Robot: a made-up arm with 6 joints.
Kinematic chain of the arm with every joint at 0, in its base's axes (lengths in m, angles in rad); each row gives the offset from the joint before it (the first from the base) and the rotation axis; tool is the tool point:
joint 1: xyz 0 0 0.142 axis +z
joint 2: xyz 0 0.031 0 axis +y
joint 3: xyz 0 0 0.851 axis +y
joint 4: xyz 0 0 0.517 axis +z
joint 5: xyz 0 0 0 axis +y
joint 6: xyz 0 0 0.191 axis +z
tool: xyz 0 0 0
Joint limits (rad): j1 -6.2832..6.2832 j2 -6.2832..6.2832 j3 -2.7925..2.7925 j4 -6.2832..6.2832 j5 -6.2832..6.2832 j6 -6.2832..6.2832
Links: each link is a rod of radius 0.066 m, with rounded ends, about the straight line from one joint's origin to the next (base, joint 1, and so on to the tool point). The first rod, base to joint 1, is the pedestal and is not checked.
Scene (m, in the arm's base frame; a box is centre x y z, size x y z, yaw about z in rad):
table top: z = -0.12
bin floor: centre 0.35 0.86 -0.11 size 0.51 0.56 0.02 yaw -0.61
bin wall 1: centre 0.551 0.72 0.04 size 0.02 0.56 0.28 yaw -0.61
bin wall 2: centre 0.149 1 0.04 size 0.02 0.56 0.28 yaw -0.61
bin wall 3: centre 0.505 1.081 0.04 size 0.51 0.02 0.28 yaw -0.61
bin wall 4: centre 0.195 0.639 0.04 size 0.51 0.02 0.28 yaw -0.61
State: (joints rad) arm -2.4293 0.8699 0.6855 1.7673 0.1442 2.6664
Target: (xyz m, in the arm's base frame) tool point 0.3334 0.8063 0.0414
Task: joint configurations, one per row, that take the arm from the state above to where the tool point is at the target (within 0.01 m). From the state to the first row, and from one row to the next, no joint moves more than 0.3 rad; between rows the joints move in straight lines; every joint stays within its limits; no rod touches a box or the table.
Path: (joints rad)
1: -2.7189 0.8316 0.8174 1.7756 0.0708 2.6664
2: -3.0085 0.7934 0.9494 1.7839 -0.0026 2.6664
3: -3.2981 0.7551 1.0813 1.7921 -0.0760 2.6664
4: -3.5878 0.7168 1.2133 1.8004 -0.1494 2.6664
5: -3.8774 0.6786 1.3452 1.8087 -0.2228 2.6664
6: -4.1670 0.6403 1.4772 1.8170 -0.2961 2.6664
7: -4.4566 0.6020 1.6091 1.8253 -0.3695 2.6664
8: -4.7462 0.5638 1.7411 1.8335 -0.4429 2.6664
9: -5.0358 0.5255 1.8730 1.8418 -0.5163 2.6664
10: -5.0388 0.6973 1.8913 1.8446 -0.5008 2.6664
11: -5.0418 0.8692 1.9095 1.8474 -0.4852 2.6664

